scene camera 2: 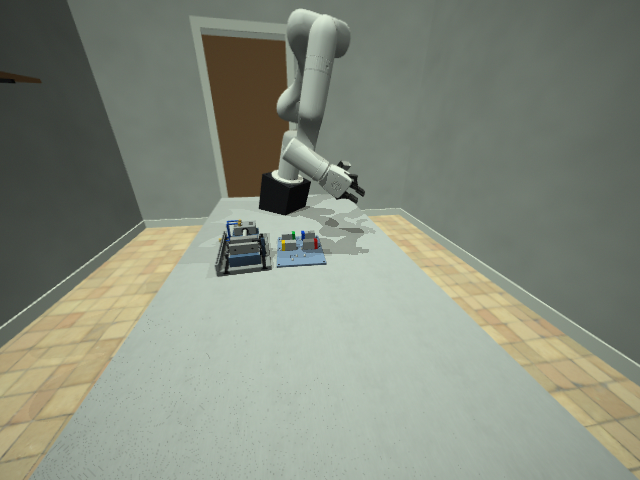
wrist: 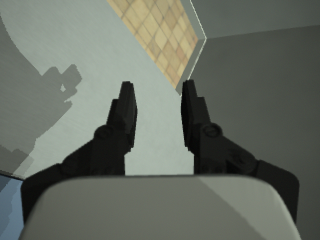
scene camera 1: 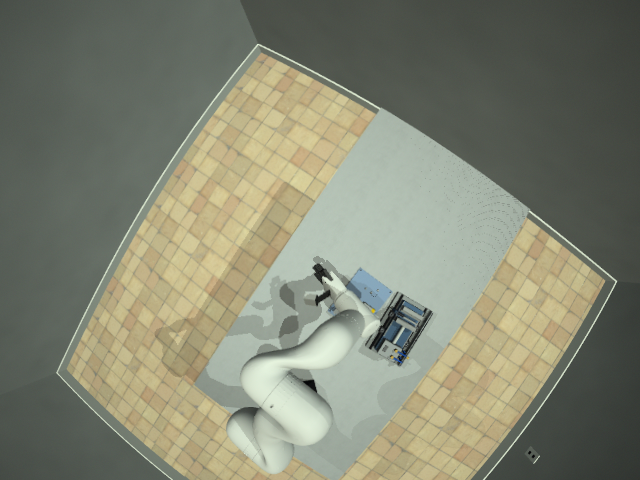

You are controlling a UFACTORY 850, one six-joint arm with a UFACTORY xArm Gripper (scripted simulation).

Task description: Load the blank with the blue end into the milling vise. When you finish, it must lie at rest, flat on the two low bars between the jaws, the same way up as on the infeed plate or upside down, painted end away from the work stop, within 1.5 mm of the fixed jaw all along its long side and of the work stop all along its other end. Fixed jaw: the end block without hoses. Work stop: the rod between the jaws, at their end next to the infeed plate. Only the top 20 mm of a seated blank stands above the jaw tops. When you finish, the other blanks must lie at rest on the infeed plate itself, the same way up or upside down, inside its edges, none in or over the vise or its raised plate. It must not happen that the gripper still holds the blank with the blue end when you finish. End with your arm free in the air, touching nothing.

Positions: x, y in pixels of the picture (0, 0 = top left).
Labels:
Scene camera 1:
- my gripper: 316, 268
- blue infeed plate: 361, 280

